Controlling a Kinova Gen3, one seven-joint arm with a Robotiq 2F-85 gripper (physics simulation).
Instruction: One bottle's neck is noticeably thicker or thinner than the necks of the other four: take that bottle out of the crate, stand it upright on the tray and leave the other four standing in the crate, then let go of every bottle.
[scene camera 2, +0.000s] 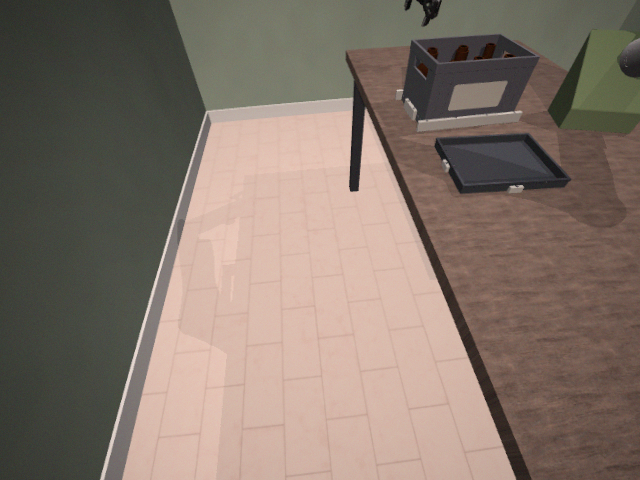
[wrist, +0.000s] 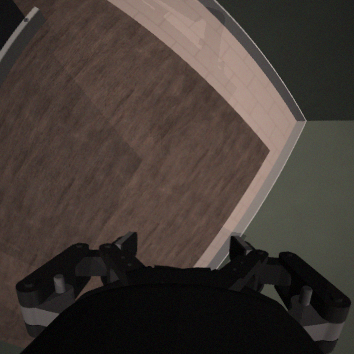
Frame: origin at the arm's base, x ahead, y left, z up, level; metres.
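Seen in the pictures: gripper, between the fingertips: (scene camera 2: 415, 17) (wrist: 182, 244); arm's base, origin of its link: (scene camera 2: 638, 58).
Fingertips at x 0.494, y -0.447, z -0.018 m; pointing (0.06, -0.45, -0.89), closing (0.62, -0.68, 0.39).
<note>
Offsets run from my fingertips to a thing's top centre. "spot": to the spot under its first point. Level surfaces: height alone.
A grey crate {dx -0.077, dy +0.390, dz +0.023 m} (scene camera 2: 442, 90) with a pale label stands near the table's far left corner in the scene view. Several brown bottle necks show above or just inside its rim, among them a left one {spot: dx +0.022, dy +0.375, dz +0.004 m} (scene camera 2: 432, 53), a middle one {dx -0.070, dy +0.347, dz +0.012 m} (scene camera 2: 461, 53) and a right one {dx -0.152, dy +0.332, dz +0.012 m} (scene camera 2: 489, 50). Their lower parts are hidden by the walls, and the neck thicknesses are too small to compare. The dark tray {spot: dx -0.100, dy +0.661, dz -0.147 m} (scene camera 2: 491, 160) lies in front of the crate, with no bottle on it. My gripper (scene camera 2: 416, 12) (wrist: 182, 244) is open and empty, high above and behind the crate's left side.
White strips {spot: dx -0.091, dy +0.493, dz -0.135 m} (scene camera 2: 469, 121) lie along the crate's base, and small white blocks {spot: dx -0.113, dy +0.777, dz -0.141 m} (scene camera 2: 515, 189) touch the tray's edges. A green block-like object (scene camera 2: 594, 87) stands right of the crate, with a grey rounded part (scene camera 2: 631, 57) beside it. The wooden table {dz -0.152 m} (scene camera 2: 542, 289) ends at its left edge.
</note>
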